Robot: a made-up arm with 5 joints. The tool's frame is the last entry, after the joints. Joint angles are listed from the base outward. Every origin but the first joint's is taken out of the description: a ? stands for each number. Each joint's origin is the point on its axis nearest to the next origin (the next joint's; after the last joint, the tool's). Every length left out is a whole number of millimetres.
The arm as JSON. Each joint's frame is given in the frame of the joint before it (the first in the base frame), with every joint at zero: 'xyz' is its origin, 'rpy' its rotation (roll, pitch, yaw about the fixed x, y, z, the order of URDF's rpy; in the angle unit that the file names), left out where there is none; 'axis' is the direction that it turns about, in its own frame. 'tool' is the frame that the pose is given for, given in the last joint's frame.
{
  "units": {
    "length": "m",
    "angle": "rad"
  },
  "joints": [
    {
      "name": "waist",
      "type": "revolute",
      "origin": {
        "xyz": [
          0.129,
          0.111,
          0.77
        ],
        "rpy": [
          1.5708,
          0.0,
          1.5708
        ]
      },
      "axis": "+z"
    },
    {
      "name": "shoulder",
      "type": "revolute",
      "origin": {
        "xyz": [
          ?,
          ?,
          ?
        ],
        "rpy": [
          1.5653,
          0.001,
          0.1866
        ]
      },
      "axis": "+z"
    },
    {
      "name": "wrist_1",
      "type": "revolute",
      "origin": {
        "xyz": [
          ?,
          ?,
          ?
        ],
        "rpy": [
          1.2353,
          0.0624,
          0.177
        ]
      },
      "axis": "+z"
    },
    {
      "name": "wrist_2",
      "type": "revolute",
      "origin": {
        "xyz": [
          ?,
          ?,
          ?
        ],
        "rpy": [
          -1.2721,
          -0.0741,
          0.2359
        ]
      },
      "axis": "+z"
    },
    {
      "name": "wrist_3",
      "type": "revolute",
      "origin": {
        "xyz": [
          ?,
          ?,
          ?
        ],
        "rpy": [
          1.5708,
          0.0,
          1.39
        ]
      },
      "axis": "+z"
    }
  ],
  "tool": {
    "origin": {
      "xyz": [
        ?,
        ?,
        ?
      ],
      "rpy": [
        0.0,
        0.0,
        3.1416
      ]
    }
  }
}
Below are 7 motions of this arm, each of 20 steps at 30 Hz.
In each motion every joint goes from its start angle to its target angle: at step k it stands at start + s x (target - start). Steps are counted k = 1, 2, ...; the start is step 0. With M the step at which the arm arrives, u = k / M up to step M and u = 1 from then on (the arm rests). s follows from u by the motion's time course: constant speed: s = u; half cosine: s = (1 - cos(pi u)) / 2; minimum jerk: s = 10 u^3 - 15 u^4 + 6 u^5.
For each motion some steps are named. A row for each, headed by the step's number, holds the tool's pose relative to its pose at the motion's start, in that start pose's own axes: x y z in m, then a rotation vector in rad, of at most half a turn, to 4 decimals.
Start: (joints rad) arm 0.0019 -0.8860 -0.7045 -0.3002 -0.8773
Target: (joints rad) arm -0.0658 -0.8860 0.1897 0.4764 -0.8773
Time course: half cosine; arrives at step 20
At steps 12, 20:
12: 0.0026 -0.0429 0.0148 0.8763 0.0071 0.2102
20: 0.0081 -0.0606 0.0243 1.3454 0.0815 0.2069

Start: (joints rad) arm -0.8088 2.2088 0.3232 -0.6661 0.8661
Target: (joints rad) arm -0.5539 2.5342 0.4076 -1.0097 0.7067
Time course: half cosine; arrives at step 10
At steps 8, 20:
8: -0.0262 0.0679 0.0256 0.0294 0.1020 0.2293
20: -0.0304 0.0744 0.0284 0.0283 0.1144 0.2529

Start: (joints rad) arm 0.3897 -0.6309 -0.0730 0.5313 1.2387
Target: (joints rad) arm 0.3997 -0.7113 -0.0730 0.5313 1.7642
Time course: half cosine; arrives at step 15
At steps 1, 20:
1: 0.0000 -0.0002 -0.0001 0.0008 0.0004 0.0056
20: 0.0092 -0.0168 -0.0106 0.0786 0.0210 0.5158

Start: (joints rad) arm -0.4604 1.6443 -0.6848 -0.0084 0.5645
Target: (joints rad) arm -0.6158 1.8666 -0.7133 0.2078 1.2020
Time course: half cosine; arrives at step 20
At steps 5, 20:
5: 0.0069 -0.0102 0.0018 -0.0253 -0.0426 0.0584
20: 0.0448 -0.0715 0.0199 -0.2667 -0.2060 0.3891

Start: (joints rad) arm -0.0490 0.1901 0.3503 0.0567 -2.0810
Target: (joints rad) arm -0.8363 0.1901 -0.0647 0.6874 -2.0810
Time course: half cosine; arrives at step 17
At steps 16, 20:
16: -0.0692 0.0764 0.1792 0.3709 0.5087 -0.3891
20: -0.0692 0.0772 0.1809 0.3738 0.5121 -0.3929

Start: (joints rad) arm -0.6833 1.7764 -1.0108 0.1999 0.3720
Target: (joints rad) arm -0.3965 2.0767 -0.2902 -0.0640 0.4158
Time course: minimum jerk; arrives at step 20
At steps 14, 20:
14: -0.0785 -0.0198 0.0466 0.4907 -0.5162 0.2316
20: -0.0962 -0.0266 0.0499 0.5792 -0.6161 0.3113

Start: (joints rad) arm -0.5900 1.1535 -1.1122 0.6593 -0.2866
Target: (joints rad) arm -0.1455 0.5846 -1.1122 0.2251 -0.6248
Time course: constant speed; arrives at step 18
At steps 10, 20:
10: -0.1135 -0.0062 0.0013 -0.1776 0.2208 0.2037
20: -0.1959 -0.0349 -0.0121 -0.4521 0.3197 0.3380

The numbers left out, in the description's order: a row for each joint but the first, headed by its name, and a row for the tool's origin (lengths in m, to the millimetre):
shoulder: -0.05 0.192 0.0
wrist_1: -0.062 -0.104 0.0
wrist_2: 0.059 -0.071 0.0
wrist_3: -0.015 0.014 0.0
tool: 0.049 0.015 0.0

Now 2 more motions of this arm.
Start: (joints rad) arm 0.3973 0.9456 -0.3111 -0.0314 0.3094
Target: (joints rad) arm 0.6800 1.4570 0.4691 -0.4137 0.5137
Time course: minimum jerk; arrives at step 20
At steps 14, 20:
14: -0.0646 -0.0231 0.0128 0.2600 -0.3949 0.7088
20: -0.0761 -0.0306 0.0113 0.2855 -0.4525 0.8918

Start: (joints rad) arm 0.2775 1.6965 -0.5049 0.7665 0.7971
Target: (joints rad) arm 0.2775 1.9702 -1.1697 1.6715 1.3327
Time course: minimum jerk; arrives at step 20
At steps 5, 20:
5: 0.0034 -0.0059 -0.0035 -0.1140 -0.0244 0.0815
20: 0.0401 -0.0528 -0.0014 -1.0648 -0.0070 0.9079

